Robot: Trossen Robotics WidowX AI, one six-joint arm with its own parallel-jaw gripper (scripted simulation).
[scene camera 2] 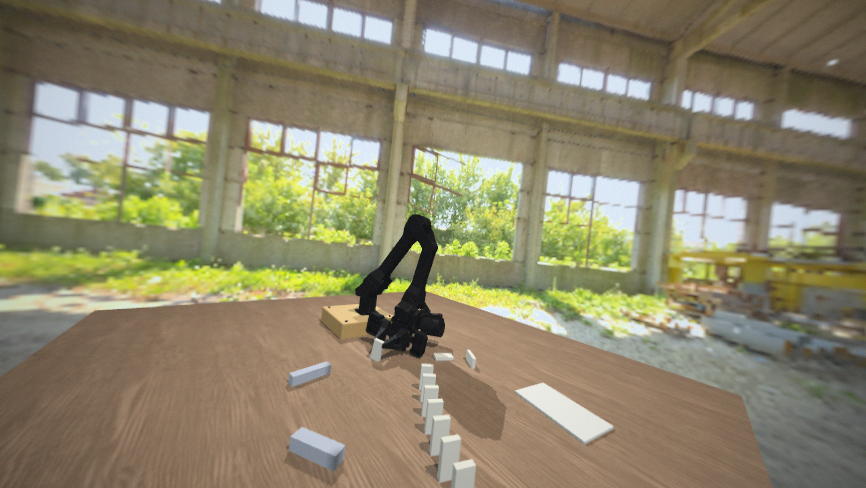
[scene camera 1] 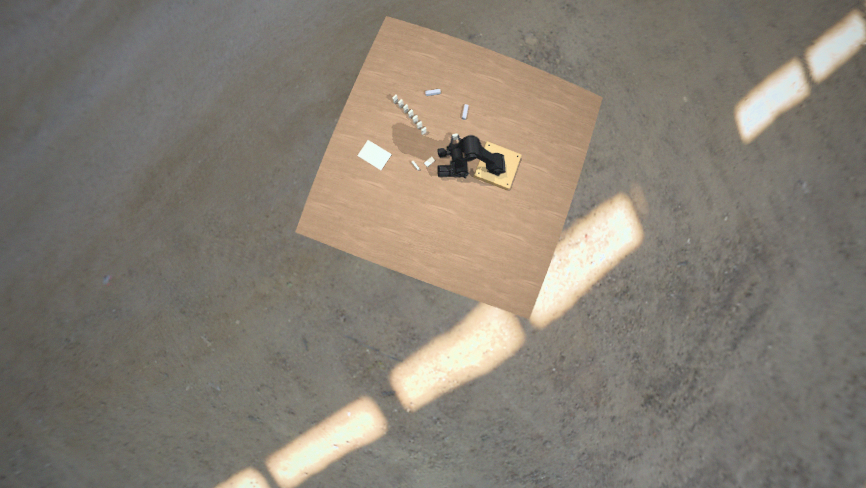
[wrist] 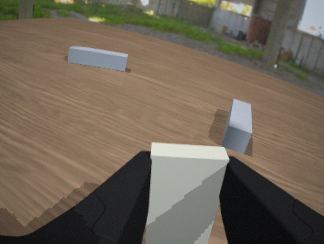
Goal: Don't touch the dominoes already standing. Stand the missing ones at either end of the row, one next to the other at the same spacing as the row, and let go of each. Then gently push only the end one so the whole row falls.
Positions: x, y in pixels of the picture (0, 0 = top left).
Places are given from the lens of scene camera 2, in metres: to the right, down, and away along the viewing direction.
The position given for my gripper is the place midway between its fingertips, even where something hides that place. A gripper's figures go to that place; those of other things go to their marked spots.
my gripper (scene camera 2: 377, 344): -0.14, 0.25, 0.61
flat white sheet (scene camera 2: 579, 422): 0.27, 0.33, 0.46
